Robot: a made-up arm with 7 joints.
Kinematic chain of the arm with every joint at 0, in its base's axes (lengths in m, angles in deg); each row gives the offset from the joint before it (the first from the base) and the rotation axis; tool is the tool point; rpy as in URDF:
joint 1: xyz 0.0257 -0.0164 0.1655 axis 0 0.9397 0.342
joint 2: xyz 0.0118 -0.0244 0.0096 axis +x
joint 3: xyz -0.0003 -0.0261 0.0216 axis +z
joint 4: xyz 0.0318 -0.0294 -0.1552 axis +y
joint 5: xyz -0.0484 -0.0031 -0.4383 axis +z
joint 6: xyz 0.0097 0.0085 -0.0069 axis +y
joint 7: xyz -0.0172 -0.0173 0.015 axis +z
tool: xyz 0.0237 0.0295 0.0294 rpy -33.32 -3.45 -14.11
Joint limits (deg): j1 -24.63..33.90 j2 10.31..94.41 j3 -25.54..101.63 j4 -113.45..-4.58 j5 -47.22..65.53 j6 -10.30..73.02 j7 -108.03..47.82
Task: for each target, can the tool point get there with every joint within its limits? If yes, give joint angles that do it. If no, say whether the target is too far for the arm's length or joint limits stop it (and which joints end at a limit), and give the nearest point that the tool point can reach.
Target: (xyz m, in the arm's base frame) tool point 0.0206 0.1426 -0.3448
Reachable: yes | joints 11.90 21.83 -7.07 -13.41 38.57 57.38 33.43
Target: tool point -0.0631 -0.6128 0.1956
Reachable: no: joint limits stop it (at a limit: joint 1, joint 2, joint 3, joint 4, joint 7) | nearest point 0.3201 -0.3836 0.2755 | short by 0.454 m
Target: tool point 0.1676 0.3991 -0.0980
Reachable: yes | joints -4.95 47.17 52.70 -23.91 15.78 6.93 17.35
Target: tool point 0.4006 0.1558 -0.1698
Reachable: yes | joints -1.94 16.88 20.92 -50.70 29.31 46.13 -60.14
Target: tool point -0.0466 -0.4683 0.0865
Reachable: no: joint limits stop it (at a limit: joint 1, joint 2, joint 3, joint 4, joint 7) | nearest point 0.3189 -0.3699 0.2617 | short by 0.417 m
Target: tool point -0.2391 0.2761 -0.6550
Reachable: no: too far | nearest point -0.1453 0.1661 -0.3668 | short by 0.322 m
